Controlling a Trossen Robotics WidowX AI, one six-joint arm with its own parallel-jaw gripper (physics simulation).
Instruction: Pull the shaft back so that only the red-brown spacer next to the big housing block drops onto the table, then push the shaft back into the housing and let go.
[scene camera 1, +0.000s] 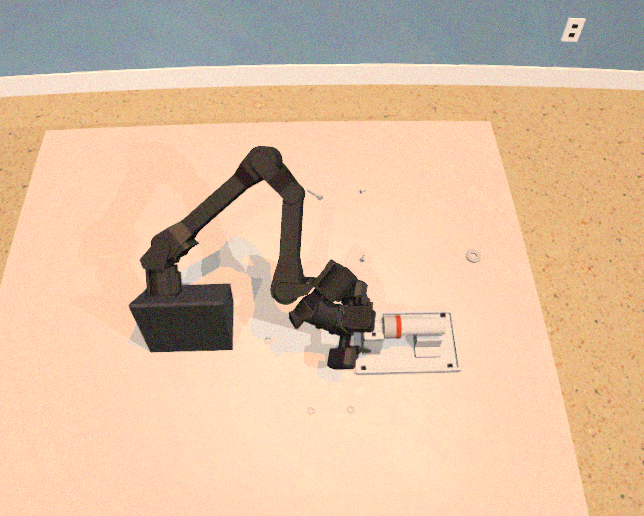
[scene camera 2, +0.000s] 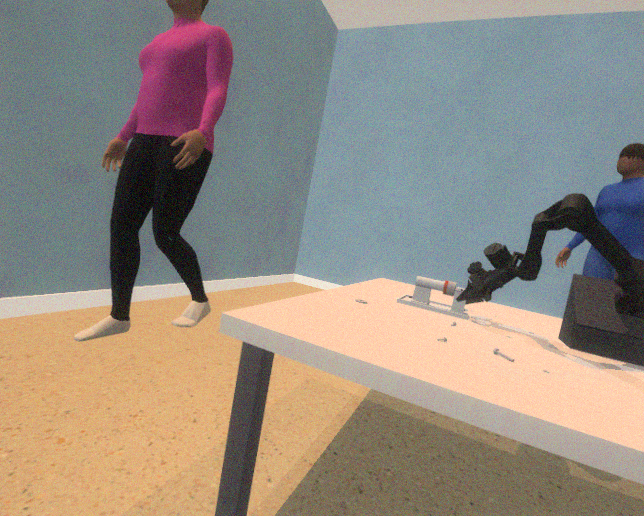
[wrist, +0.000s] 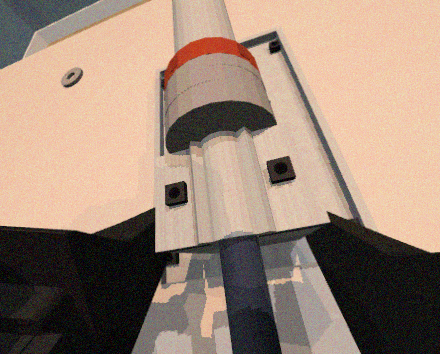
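Pixels of known places: gripper, fingertip midpoint: (scene camera 2: 458, 302); arm's base, link origin: (scene camera 1: 163, 294) (scene camera 2: 629, 305).
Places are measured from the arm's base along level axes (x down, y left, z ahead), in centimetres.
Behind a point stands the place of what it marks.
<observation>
A dark shaft (wrist: 250, 298) @[z 39.8, x 5.9, y -5.0 cm] runs through a small white support block (wrist: 232, 197) (scene camera 1: 372, 342) @[z 43.3, x 7.8, y -7.8 cm] on a white base plate (wrist: 296, 116) (scene camera 1: 402, 364). Beyond the block, two grey spacers (wrist: 215, 91) @[z 46.2, x 4.2, y -5.3 cm] and then the red-brown spacer (wrist: 208, 47) @[z 48.6, x 4.2, y -5.3 cm] (scene camera 1: 398, 327) @[z 48.6, x 4.5, y -6.1 cm] (scene camera 2: 445, 287) @[z 48.7, x 6.4, y -2.3 cm] sit on the shaft, the red one against the big pale housing (wrist: 197, 17) (scene camera 1: 419, 325) (scene camera 2: 428, 285). My gripper (wrist: 241, 207) @[z 43.7, x 10.6, y -4.7 cm] (scene camera 1: 358, 344) (scene camera 2: 465, 296) @[z 43.7, x 10.6, y -4.7 cm] is at the shaft's free end. Its dark fingers stand on either side of the shaft, apart from it.
A loose washer (scene camera 1: 473, 255) @[z 70.9, x 14.3, y 19.0 cm] (wrist: 71, 76) @[z 71.4, x 14.5, y 18.7 cm] lies on the table beyond the plate. Small screws (scene camera 1: 315, 195) @[z 32.5, x 13.8, y 37.3 cm] (scene camera 1: 362, 258) @[z 43.2, x 13.4, y 17.3 cm] (scene camera 2: 503, 354) @[z 32.5, x 13.8, y 38.2 cm] are scattered about. The robot's dark base box (scene camera 1: 184, 316) @[z 5.2, x -1.6, y -6.1 cm] stands to the left. A person in a pink top (scene camera 2: 177, 92) stands on the floor by the far wall.
</observation>
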